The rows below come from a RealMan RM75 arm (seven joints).
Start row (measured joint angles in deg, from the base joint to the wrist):
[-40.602, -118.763, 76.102, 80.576, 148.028, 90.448, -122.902]
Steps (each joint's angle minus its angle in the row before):
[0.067, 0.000, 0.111, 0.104, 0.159, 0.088, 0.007]
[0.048, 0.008, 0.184, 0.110, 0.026, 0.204, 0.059]
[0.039, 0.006, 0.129, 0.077, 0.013, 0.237, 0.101]
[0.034, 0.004, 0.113, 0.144, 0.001, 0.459, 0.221]
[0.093, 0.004, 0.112, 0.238, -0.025, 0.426, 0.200]
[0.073, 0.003, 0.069, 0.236, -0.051, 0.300, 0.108]
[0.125, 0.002, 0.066, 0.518, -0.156, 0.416, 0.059]
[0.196, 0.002, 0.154, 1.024, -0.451, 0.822, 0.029]
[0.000, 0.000, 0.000, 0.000, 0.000, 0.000, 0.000]
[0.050, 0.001, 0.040, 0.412, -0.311, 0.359, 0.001]
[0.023, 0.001, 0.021, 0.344, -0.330, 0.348, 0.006]
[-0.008, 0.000, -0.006, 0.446, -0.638, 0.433, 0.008]
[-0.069, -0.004, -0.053, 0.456, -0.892, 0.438, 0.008]
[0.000, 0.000, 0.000, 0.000, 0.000, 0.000, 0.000]
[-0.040, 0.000, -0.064, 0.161, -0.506, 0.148, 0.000]
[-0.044, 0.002, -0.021, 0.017, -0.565, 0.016, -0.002]
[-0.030, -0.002, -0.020, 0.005, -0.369, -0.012, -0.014]
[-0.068, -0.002, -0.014, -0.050, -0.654, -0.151, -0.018]
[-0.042, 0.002, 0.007, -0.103, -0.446, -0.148, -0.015]
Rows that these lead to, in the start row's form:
[-40.535, -118.763, 76.213, 80.680, 148.187, 90.536, -122.895]
[-40.487, -118.755, 76.397, 80.790, 148.213, 90.740, -122.836]
[-40.448, -118.749, 76.526, 80.867, 148.226, 90.977, -122.735]
[-40.414, -118.745, 76.639, 81.011, 148.227, 91.436, -122.514]
[-40.321, -118.741, 76.751, 81.249, 148.202, 91.862, -122.314]
[-40.248, -118.738, 76.820, 81.485, 148.151, 92.162, -122.206]
[-40.123, -118.736, 76.886, 82.003, 147.995, 92.578, -122.147]
[-39.927, -118.734, 77.040, 83.027, 147.544, 93.400, -122.118]
[-39.927, -118.734, 77.040, 83.027, 147.544, 93.400, -122.118]
[-39.877, -118.733, 77.080, 83.439, 147.233, 93.759, -122.117]
[-39.854, -118.732, 77.101, 83.783, 146.903, 94.107, -122.111]
[-39.862, -118.732, 77.095, 84.229, 146.265, 94.540, -122.103]
[-39.931, -118.736, 77.042, 84.685, 145.373, 94.978, -122.095]
[-39.931, -118.736, 77.042, 84.685, 145.373, 94.978, -122.095]
[-39.971, -118.736, 76.978, 84.846, 144.867, 95.126, -122.095]
[-40.015, -118.734, 76.957, 84.863, 144.302, 95.142, -122.097]
[-40.045, -118.736, 76.937, 84.868, 143.933, 95.130, -122.111]
[-40.113, -118.738, 76.923, 84.818, 143.279, 94.979, -122.129]
[-40.155, -118.736, 76.930, 84.715, 142.833, 94.831, -122.144]

